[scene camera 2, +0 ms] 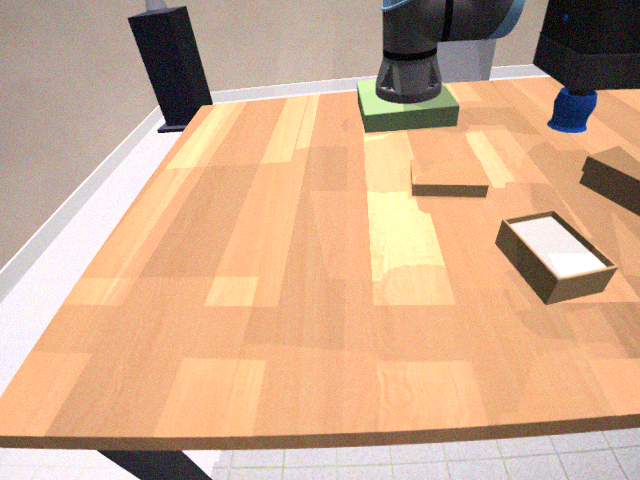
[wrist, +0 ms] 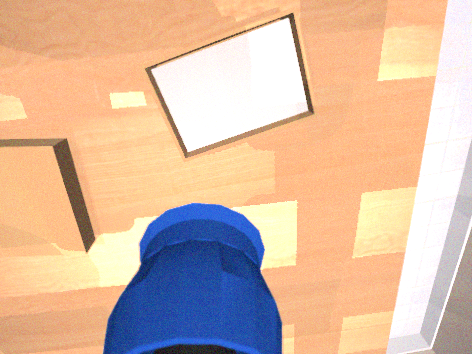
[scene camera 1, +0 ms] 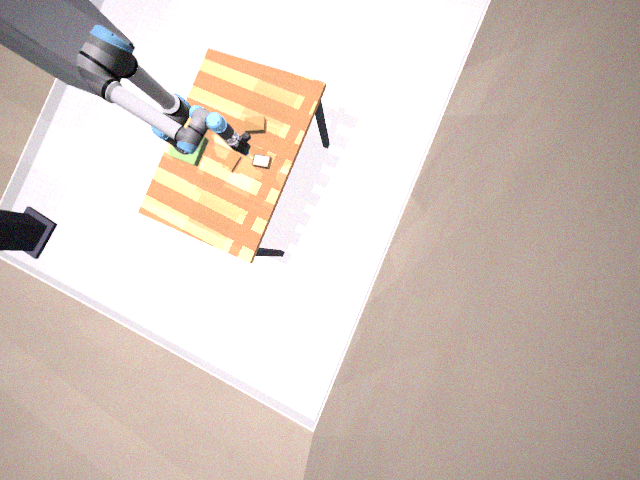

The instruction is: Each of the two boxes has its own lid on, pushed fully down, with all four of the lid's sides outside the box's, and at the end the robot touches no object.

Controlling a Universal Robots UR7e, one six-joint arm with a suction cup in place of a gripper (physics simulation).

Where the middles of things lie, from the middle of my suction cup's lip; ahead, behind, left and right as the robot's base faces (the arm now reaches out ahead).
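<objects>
There is the smaller box (scene camera 2: 559, 263), which I find 17 cm below my suction cup, 3 cm to the left of it and 2 cm ahead of it. As for the smaller lid (scene camera 2: 431, 178), it sits 7 cm to the right of my suction cup, 18 cm behind it and 18 cm below it.
</objects>
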